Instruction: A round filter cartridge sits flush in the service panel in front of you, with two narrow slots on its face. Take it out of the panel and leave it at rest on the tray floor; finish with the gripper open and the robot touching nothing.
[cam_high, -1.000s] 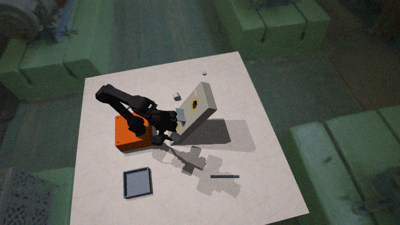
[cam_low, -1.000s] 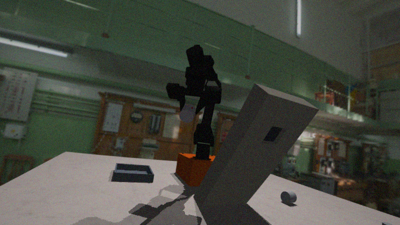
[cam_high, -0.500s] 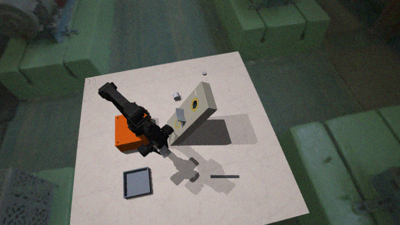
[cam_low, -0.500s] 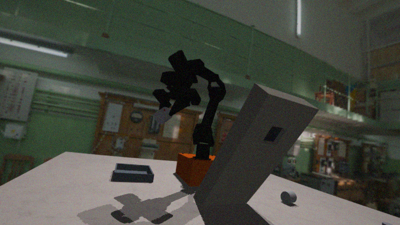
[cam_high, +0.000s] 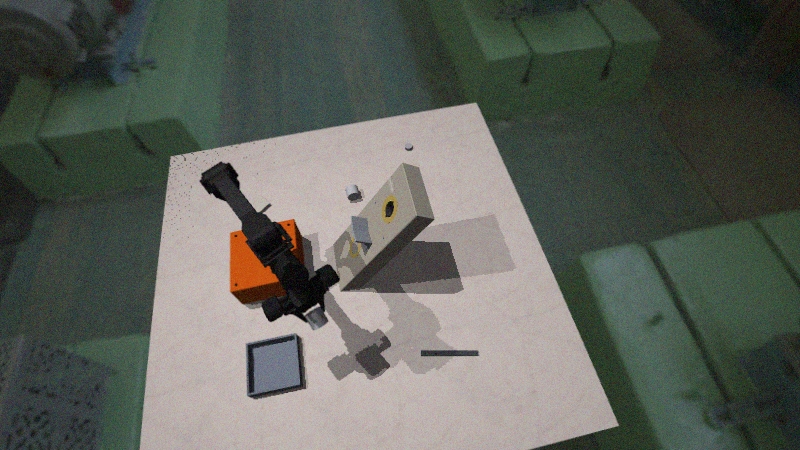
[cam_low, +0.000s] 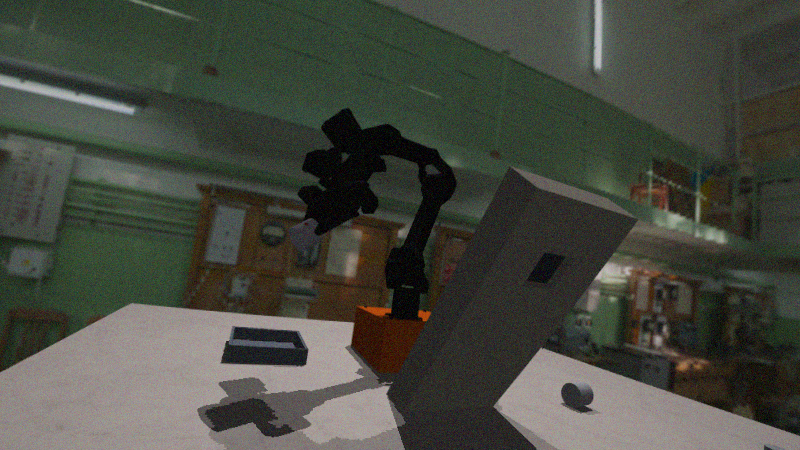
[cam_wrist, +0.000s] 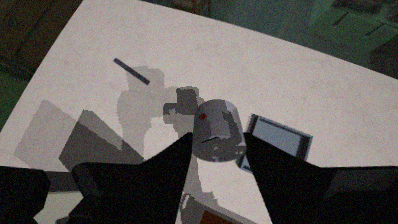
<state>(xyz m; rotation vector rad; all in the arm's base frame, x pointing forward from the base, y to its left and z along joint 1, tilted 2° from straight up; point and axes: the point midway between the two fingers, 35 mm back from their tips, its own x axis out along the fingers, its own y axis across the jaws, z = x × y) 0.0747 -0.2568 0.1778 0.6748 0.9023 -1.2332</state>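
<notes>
Now: gripper tip 250 mm above the grey tray and 180 mm past it. Also, from my gripper tip: round grey filter cartridge (right at my gripper tip).
</notes>
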